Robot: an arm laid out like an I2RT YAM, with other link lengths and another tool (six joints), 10 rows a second.
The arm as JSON. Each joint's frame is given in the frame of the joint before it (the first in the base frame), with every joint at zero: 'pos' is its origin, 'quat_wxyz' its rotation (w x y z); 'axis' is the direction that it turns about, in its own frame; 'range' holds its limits. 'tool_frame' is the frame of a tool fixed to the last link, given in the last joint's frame.
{
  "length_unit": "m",
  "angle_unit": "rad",
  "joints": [
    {
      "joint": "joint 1",
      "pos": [
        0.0,
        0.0,
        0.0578
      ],
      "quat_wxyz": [
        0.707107,
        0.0,
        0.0,
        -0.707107
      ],
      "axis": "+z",
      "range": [
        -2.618,
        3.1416
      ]
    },
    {
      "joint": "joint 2",
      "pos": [
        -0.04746,
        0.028,
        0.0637
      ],
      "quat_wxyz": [
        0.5,
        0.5,
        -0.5,
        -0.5
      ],
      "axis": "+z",
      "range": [
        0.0,
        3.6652
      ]
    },
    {
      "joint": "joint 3",
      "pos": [
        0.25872,
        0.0,
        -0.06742
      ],
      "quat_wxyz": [
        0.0,
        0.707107,
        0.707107,
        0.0
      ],
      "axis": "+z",
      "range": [
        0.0,
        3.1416
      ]
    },
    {
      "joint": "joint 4",
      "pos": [
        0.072,
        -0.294,
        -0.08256
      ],
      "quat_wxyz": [
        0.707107,
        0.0,
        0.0,
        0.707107
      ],
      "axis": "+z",
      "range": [
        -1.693,
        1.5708
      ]
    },
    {
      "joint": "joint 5",
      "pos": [
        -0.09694,
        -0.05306,
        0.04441
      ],
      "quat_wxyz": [
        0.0,
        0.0,
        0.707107,
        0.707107
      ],
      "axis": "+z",
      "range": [
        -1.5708,
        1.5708
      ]
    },
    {
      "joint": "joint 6",
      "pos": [
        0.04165,
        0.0,
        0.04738
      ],
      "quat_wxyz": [
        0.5,
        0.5,
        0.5,
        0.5
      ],
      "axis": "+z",
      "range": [
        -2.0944,
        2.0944
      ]
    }
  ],
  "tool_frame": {
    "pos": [
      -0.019,
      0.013,
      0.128
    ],
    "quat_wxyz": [
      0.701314,
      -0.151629,
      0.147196,
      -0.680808
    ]
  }
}
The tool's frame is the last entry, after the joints.
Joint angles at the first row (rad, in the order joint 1, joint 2, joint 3, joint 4, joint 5, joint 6):
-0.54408, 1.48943, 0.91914, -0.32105, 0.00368, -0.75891
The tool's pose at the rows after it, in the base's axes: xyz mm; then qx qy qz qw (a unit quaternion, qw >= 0):
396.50, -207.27, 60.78, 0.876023, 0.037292, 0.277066, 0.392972
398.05, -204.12, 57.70, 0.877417, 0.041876, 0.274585, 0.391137
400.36, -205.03, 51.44, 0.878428, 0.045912, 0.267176, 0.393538
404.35, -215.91, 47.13, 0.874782, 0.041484, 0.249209, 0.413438
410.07, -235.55, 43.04, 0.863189, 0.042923, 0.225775, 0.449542
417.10, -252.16, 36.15, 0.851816, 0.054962, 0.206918, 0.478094
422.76, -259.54, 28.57, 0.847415, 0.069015, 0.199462, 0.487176
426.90, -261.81, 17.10, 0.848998, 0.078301, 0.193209, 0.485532
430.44, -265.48, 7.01, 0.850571, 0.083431, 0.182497, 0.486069
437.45, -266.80, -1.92, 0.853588, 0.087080, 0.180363, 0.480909
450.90, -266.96, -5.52, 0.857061, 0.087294, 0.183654, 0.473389
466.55, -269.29, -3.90, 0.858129, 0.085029, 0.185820, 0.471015
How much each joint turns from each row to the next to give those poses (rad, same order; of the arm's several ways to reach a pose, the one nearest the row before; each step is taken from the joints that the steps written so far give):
0.01551, 0.00501, 0.00008, -0.00258, 0.00780, -0.00494
0.00930, 0.00970, 0.00282, -0.00158, 0.00383, -0.00009
0.00654, 0.02660, 0.00925, 0.00615, 0.01483, -0.00304
0.00478, 0.04406, 0.02889, 0.01193, 0.05763, 0.00264
0.00162, 0.06138, 0.03898, 0.03270, 0.08683, -0.02200
0.00139, 0.06702, 0.03745, 0.03875, 0.06539, -0.03997
0.00016, 0.04724, 0.02389, 0.02374, 0.01863, -0.03278
0.00152, 0.04540, 0.01910, 0.01192, 0.00271, -0.01343
0.00166, 0.04691, 0.02810, 0.00100, 0.01354, -0.00563
0.00262, 0.04584, 0.03268, 0.00026, -0.00527, 0.00028
0.00785, 0.04922, 0.05781, -0.01701, -0.01176, 0.01150
0.00918, 0.04815, 0.07315, -0.02691, -0.00052, 0.01345

